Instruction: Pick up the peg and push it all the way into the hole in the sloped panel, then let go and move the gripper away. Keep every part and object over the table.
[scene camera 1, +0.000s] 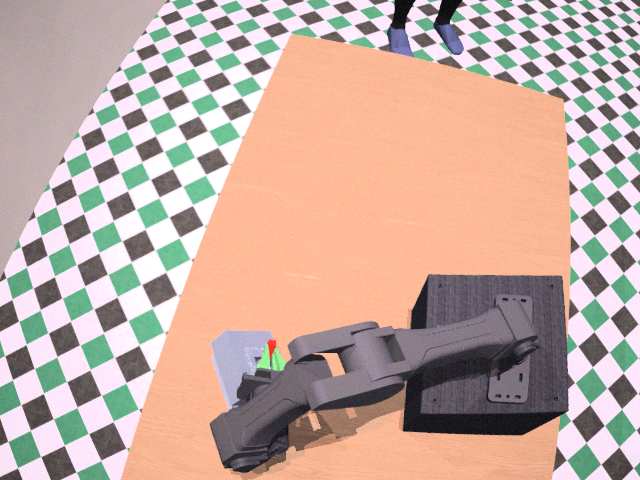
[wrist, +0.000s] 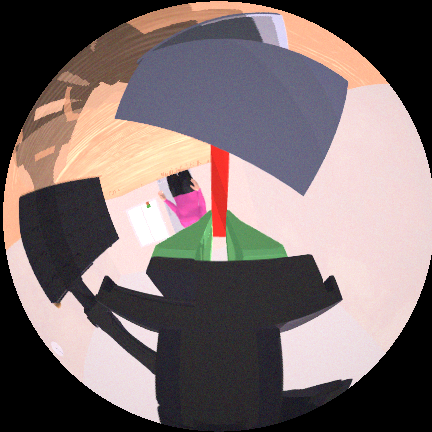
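Pixels of known places: gripper, fingertip midpoint: (scene camera 1: 270, 346) (wrist: 218, 215); arm's base, link origin: (scene camera 1: 511, 349) (wrist: 71, 279).
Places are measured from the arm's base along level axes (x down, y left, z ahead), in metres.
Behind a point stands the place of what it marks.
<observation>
A red peg (scene camera 1: 271, 344) @[y 0.046, x 0.042, z 0.411 m] (wrist: 220, 187) @[y 0.065, x 0.085, z 0.420 m] is held between the green fingertips of my gripper (scene camera 1: 271, 351) @[y 0.044, x 0.060, z 0.414 m] (wrist: 218, 215) @[y 0.044, x 0.060, z 0.414 m], which is shut on its near end. The rest of the peg sticks out past the fingertips. The grey-blue sloped panel (scene camera 1: 230, 356) @[y 0.068, x 0.092, z 0.484 m] (wrist: 230, 95) stands at the lower left of the table in the scene view, beside and partly under the gripper. In the wrist view the far end of the peg meets the panel's lower edge; whether it touches the panel or passes behind it I cannot tell. The hole does not show clearly in either view.
The black box (scene camera 1: 465, 341) under the arm's base stands at the lower right of the wooden table (scene camera 1: 361, 180) @[y -0.438, x 0.201, z 0.312 m]. The arm reaches from it across to the panel. The table's left edge runs close to the panel. A person's feet (scene camera 1: 400, 42) show beyond the far edge.
</observation>
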